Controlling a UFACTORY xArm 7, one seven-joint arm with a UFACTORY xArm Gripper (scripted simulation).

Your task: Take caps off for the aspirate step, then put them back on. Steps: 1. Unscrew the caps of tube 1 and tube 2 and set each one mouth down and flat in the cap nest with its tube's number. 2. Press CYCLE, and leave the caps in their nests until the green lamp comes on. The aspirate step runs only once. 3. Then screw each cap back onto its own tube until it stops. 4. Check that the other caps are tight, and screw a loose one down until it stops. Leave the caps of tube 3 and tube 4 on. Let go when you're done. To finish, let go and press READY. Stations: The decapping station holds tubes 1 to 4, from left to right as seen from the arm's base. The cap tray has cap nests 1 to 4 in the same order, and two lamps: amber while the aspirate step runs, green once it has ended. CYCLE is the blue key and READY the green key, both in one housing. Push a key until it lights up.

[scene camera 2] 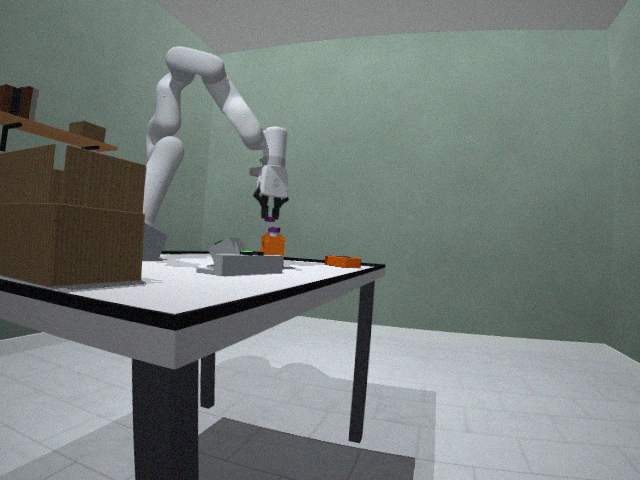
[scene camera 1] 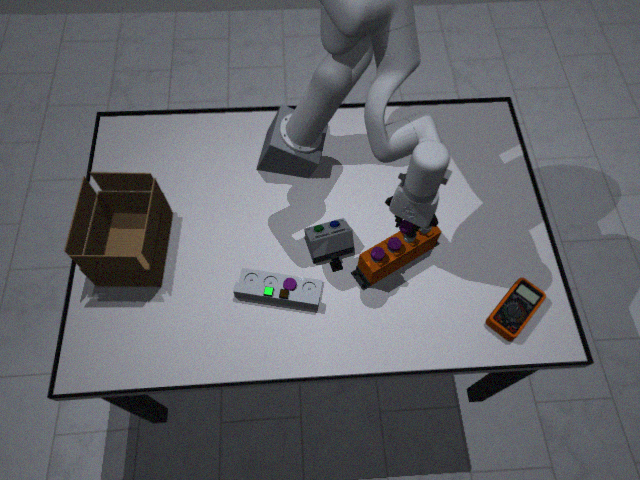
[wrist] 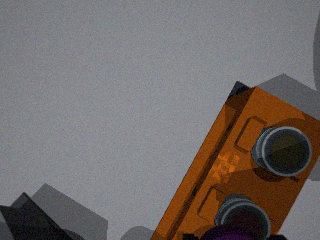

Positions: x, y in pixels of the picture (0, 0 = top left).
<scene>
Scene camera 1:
my gripper: 406, 226
cardboard box: 117, 225
grey key housing: 331, 243
</scene>
